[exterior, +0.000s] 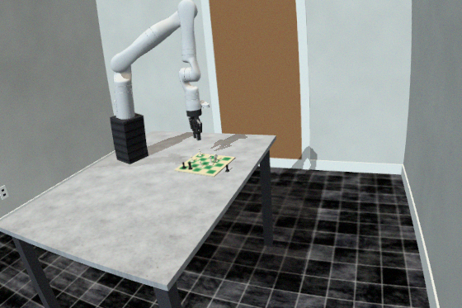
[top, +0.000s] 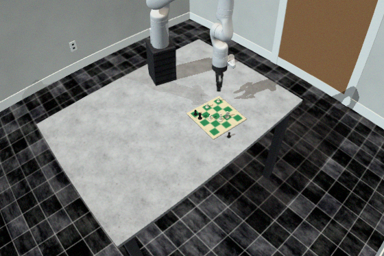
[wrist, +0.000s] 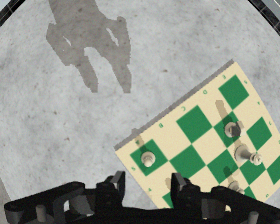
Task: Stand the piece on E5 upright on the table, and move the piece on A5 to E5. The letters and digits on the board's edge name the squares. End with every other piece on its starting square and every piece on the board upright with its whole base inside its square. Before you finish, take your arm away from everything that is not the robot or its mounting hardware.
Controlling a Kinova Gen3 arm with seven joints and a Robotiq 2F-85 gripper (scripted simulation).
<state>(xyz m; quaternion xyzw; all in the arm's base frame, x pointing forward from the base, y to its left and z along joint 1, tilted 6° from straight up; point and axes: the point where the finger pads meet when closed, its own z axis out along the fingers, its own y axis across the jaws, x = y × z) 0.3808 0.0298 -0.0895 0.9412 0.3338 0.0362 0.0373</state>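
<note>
The cream chessboard is 60 mm ahead of my hand, 90 mm to the right of it and 110 mm below it.
</note>
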